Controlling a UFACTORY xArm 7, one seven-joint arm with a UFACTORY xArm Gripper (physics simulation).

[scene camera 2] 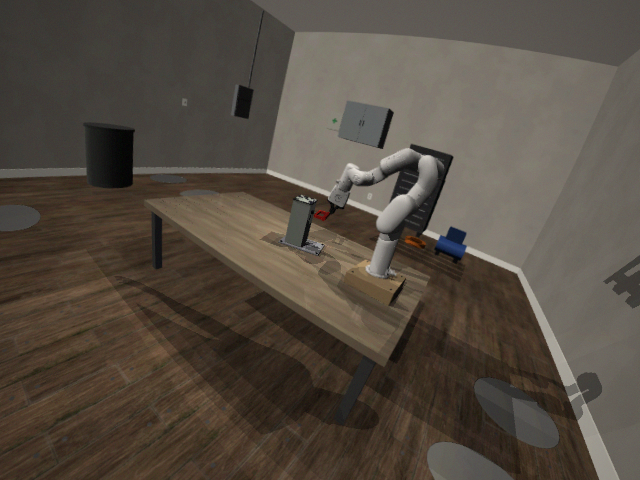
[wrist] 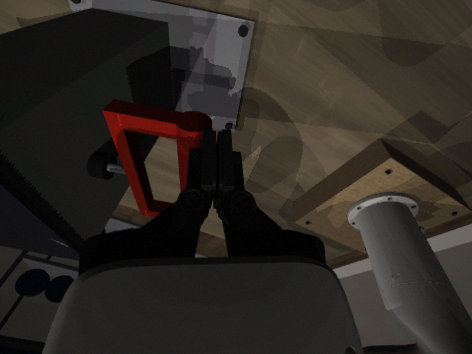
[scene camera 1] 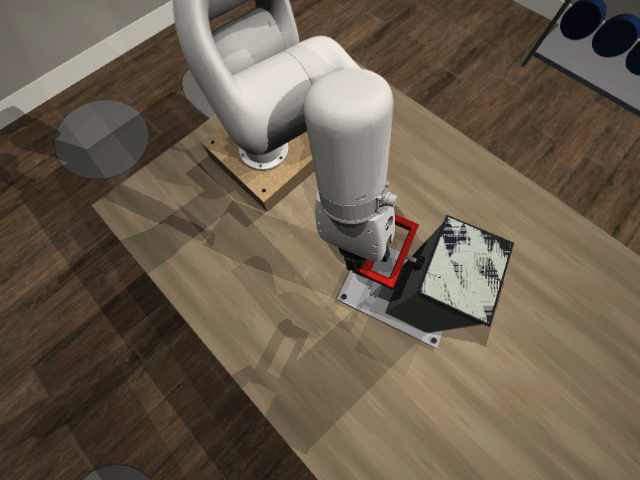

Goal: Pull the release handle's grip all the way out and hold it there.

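The red release handle point(scene camera 1: 405, 253) point(scene camera 2: 324, 217) point(wrist: 134, 170) is a rectangular frame on a short metal rod point(wrist: 115, 168) at the side of a dark upright box point(scene camera 1: 439, 310) point(scene camera 2: 299, 222) point(wrist: 60, 100). A short length of rod shows between the frame and the black collar on the box. My gripper point(wrist: 214, 144) point(scene camera 2: 331, 209) is shut with nothing between its fingers. In the wrist view the closed fingers are at the outer side of the handle's round grip point(wrist: 195, 121) and partly cover it. Whether they touch it is unclear. In scene camera 1 the arm hides part of the handle.
The box stands on a grey base plate point(scene camera 1: 356, 293) point(scene camera 2: 315, 249) point(wrist: 225, 50) on the wooden table point(scene camera 1: 217, 289) point(scene camera 2: 232, 242). The arm's wooden mounting block point(scene camera 1: 279, 191) point(scene camera 2: 369, 286) point(wrist: 345, 185) is on the side of the handle away from the box.
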